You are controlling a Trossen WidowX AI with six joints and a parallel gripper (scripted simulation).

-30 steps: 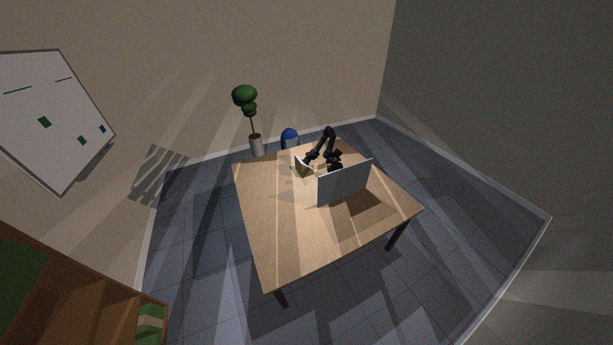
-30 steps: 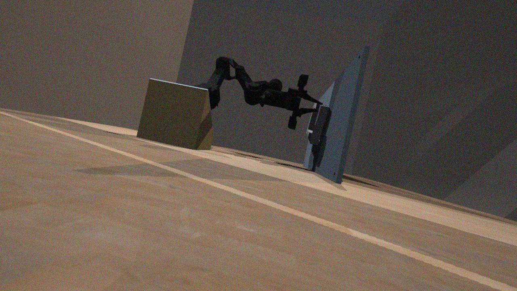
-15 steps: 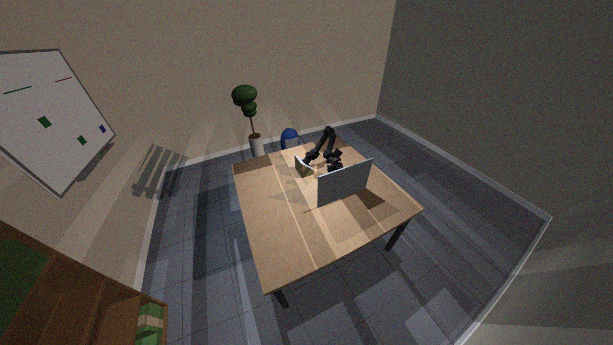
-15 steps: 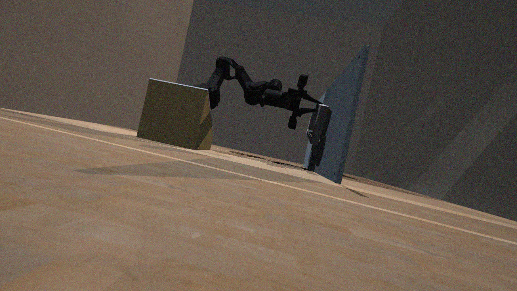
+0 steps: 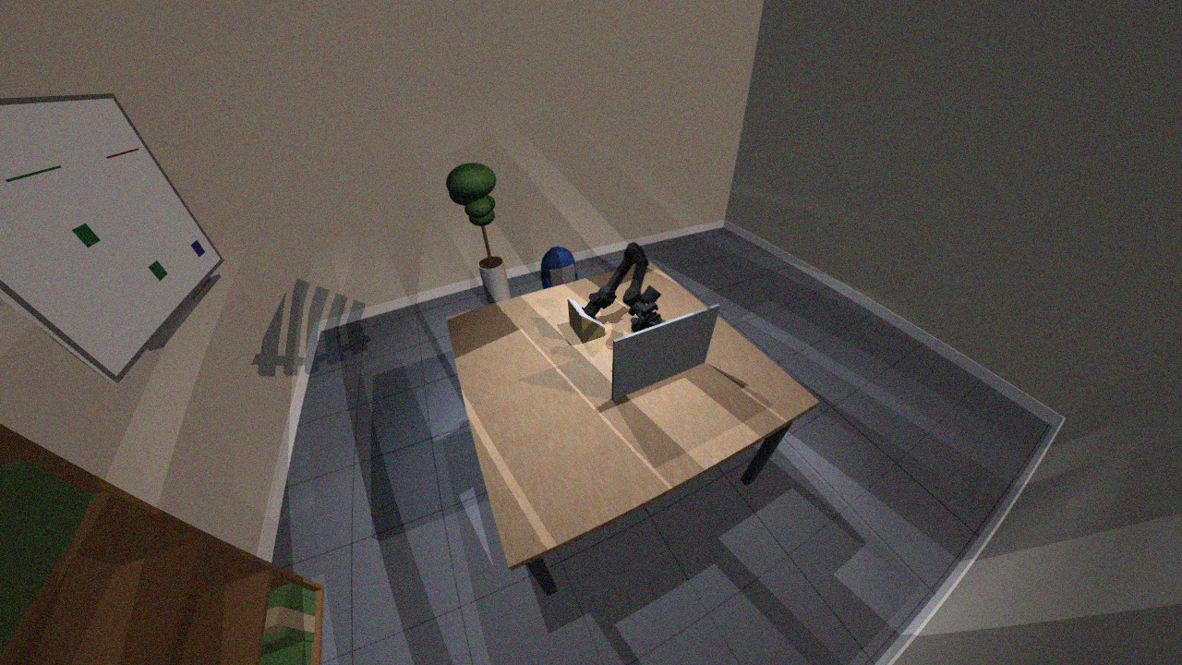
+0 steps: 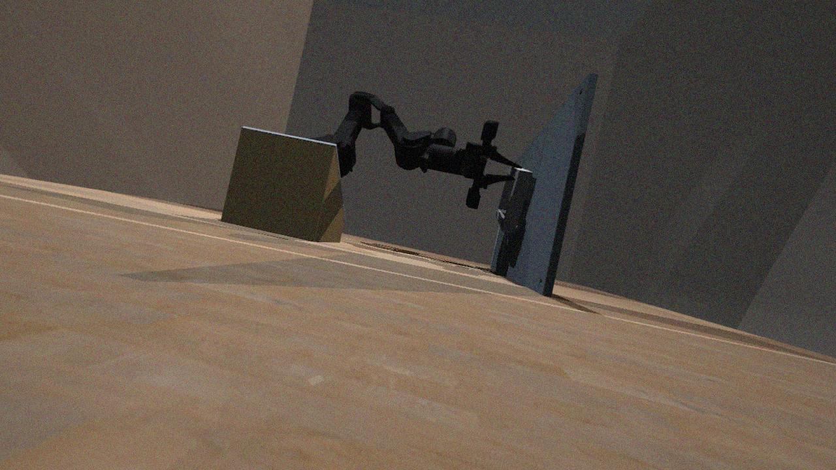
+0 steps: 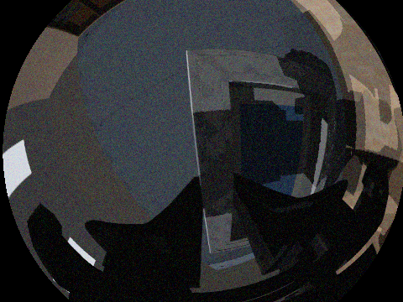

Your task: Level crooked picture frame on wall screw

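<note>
My gripper tip is 50 mm above the picture frame and 20 mm to the right of it. Also, from my gripper tip: wall panel 70 mm below, 20 mm ahead.
</note>
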